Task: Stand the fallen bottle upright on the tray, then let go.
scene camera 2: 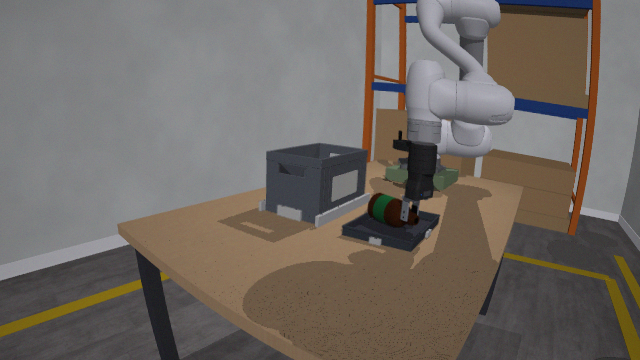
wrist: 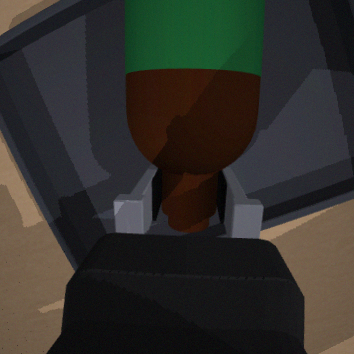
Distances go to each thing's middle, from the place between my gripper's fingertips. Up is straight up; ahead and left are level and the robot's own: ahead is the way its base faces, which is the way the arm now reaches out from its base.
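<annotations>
That brown bottle (scene camera 2: 387, 209) is 20 mm behind my hand and 50 mm to the right of it.
</annotations>
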